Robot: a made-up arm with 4 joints.
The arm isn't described. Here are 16 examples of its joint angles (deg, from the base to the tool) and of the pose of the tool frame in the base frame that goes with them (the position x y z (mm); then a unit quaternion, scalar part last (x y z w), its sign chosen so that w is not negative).
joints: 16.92 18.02 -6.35 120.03
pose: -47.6 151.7 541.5 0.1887 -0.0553 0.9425 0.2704
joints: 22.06 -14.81 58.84 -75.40
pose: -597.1 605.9 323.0 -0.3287 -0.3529 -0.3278 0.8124
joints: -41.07 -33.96 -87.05 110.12
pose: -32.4 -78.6 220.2 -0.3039 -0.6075 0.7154 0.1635
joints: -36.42 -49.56 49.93 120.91
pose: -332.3 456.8 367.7 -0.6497 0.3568 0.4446 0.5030
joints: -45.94 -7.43 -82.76 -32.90
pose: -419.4 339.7 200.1 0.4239 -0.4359 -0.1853 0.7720
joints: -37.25 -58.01 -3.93 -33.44
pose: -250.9 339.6 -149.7 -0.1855 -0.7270 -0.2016 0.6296
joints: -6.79 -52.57 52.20 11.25
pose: -596.7 434.4 35.2 -0.5923 -0.3522 -0.0142 0.7246
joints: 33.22 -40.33 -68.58 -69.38
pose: -712.1 203.5 462.0 0.6766 0.1211 -0.1910 0.7008
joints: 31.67 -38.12 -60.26 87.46
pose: -338.6 146.6 112.0 0.2529 -0.6429 0.6464 0.3239
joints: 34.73 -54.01 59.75 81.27
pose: -716.7 239.9 571.3 -0.4674 -0.0463 0.6570 0.5897
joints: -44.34 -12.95 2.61 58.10
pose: -462.3 214.4 379.4 -0.4683 -0.1510 0.3512 0.7966
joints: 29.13 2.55 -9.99 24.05
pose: -527.8 68.8 581.7 0.1899 -0.0433 0.4717 0.8600
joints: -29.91 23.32 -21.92 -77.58
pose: -160.6 564.8 580.2 0.0186 -0.0566 -0.6732 0.7371
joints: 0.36 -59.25 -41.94 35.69
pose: -402.6 112.0 -53.5 0.0150 -0.6617 0.4443 0.6038
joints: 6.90 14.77 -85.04 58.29
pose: -474.9 179.9 197.3 0.5394 -0.3900 0.3334 0.6677
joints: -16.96 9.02 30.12 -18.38
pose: -479.8 521.7 455.9 -0.3942 -0.0824 -0.0725 0.9124
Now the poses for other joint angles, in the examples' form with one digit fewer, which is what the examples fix.
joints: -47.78 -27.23 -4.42 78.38
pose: -428 131 342 -0.563 -0.164 0.471 0.659
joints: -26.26 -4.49 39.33 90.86
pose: -306 352 654 -0.408 0.265 0.607 0.629
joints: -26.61 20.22 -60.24 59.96
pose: -388 86 294 0.184 -0.376 0.386 0.822
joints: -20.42 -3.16 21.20 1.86
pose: -537 432 397 -0.368 -0.153 0.044 0.916
